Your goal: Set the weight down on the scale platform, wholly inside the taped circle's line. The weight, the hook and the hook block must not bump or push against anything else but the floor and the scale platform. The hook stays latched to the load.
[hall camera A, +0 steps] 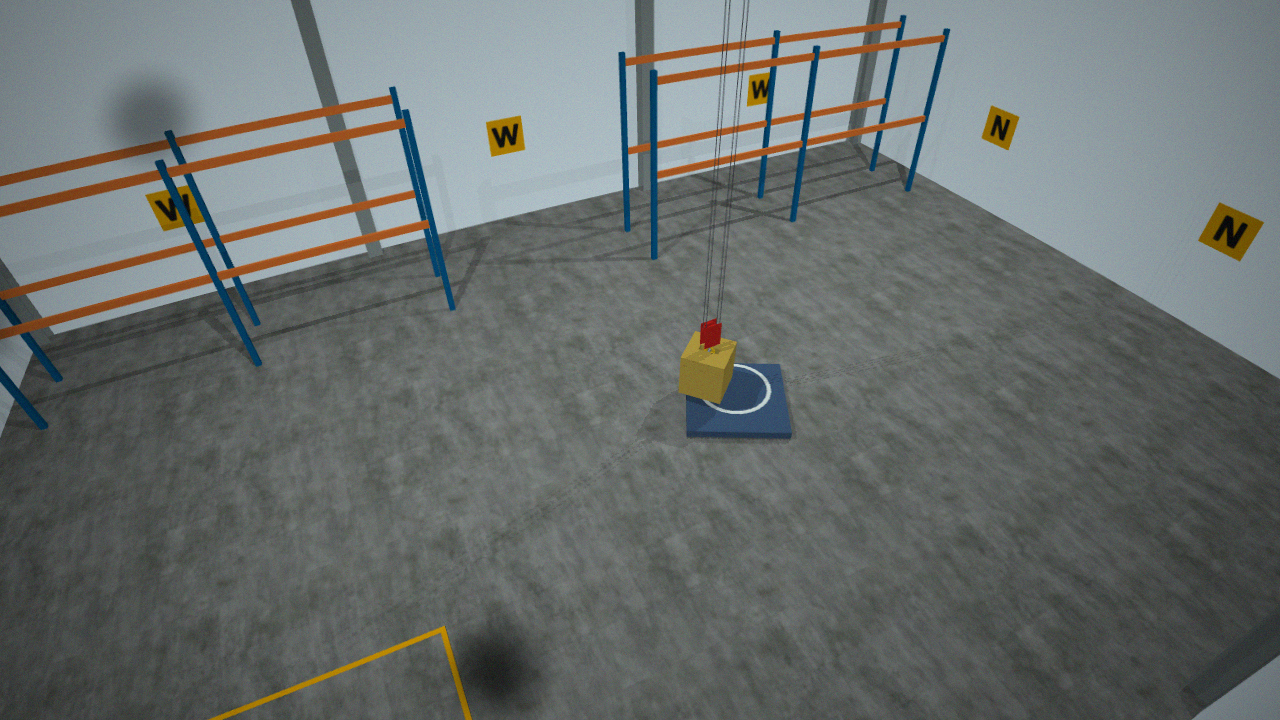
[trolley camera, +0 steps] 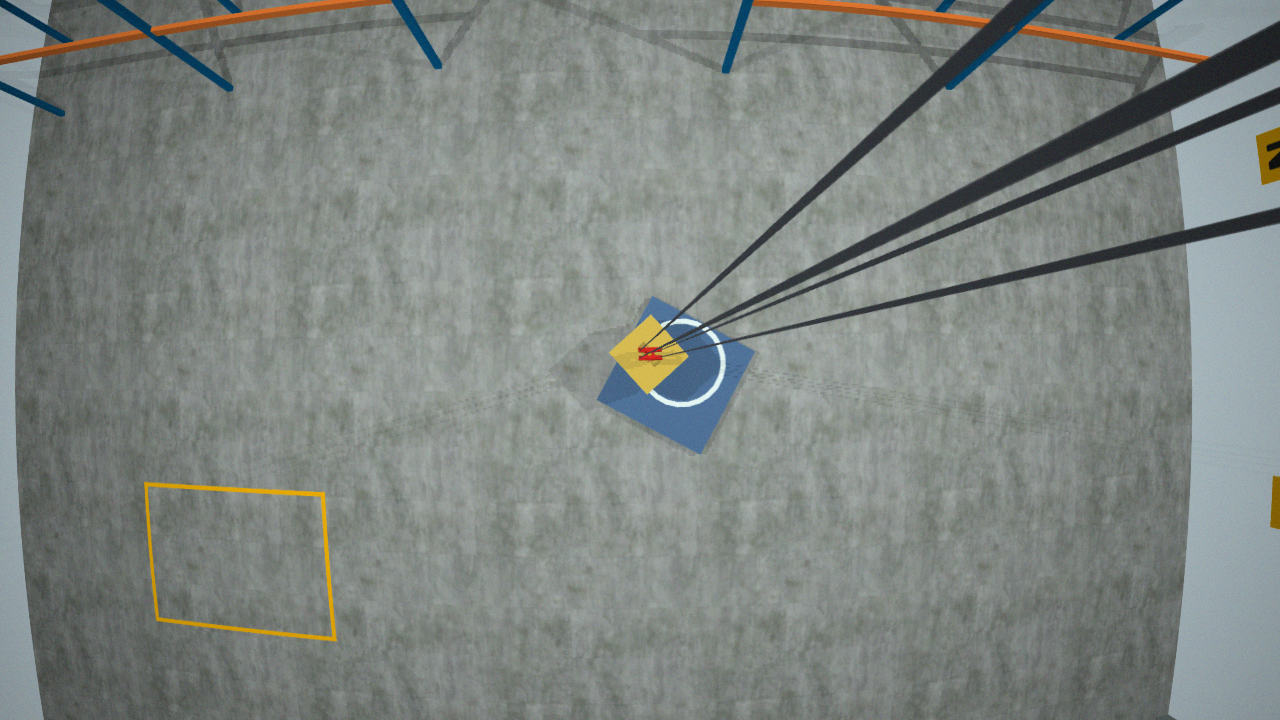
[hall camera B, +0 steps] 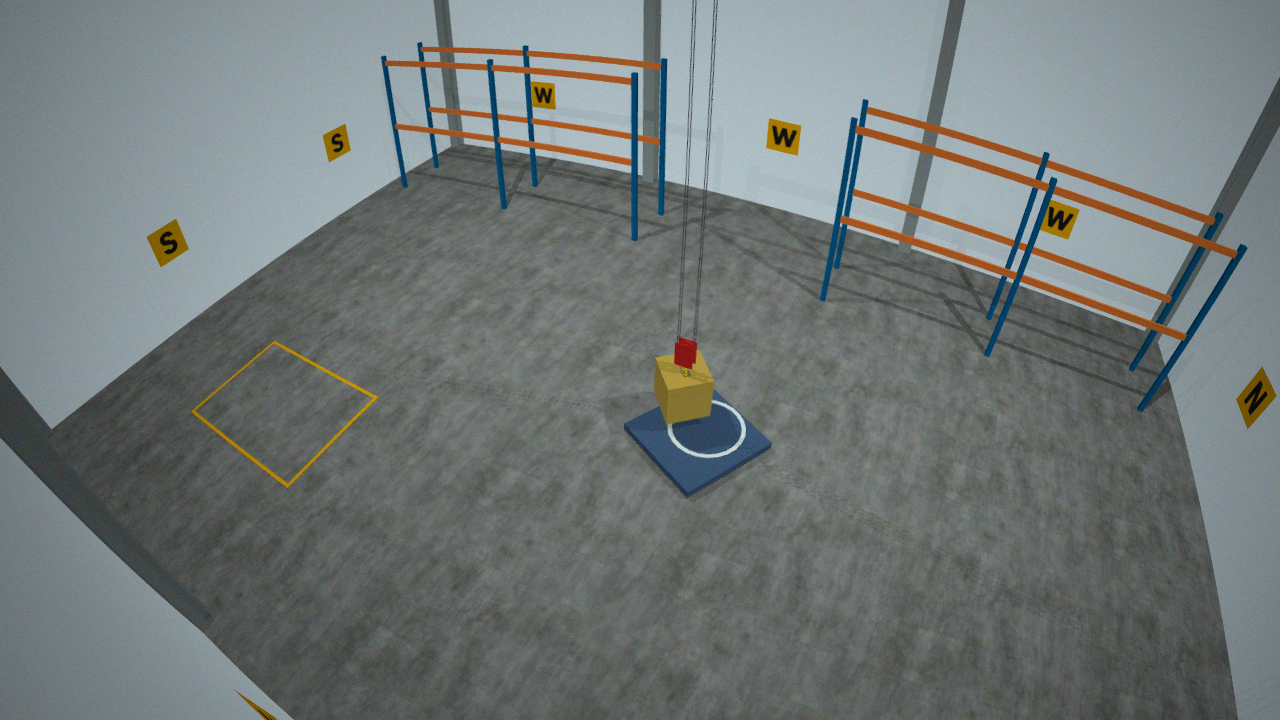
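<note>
The yellow block-shaped weight [hall camera A: 704, 377] [hall camera B: 687, 402] [trolley camera: 648, 377] hangs upright beneath the red hook block [hall camera A: 710, 334] [hall camera B: 685, 352] [trolley camera: 650, 353]. My hook [hall camera A: 710, 350] [hall camera B: 685, 371] is shut on it, small in view. The weight appears raised above the blue scale platform [hall camera A: 738, 426] [hall camera B: 689, 474] [trolley camera: 698, 431], with a shadow reaching the floor. In the trolley view it overlaps the left part of the white taped circle [trolley camera: 723, 362] and extends past the platform's upper-left edge. The taped circle [hall camera A: 768, 391] [hall camera B: 743, 430] is partly hidden behind the weight in both hall views.
Two blue-and-orange racks stand along the W wall, one with a post [hall camera A: 208, 259] [hall camera B: 634, 161] [trolley camera: 418, 35], the other with a post [hall camera A: 654, 179] [hall camera B: 1020, 268] [trolley camera: 737, 35]. A yellow outlined rectangle [hall camera A: 444, 629] [hall camera B: 324, 368] [trolley camera: 234, 488] lies on the floor away from the platform.
</note>
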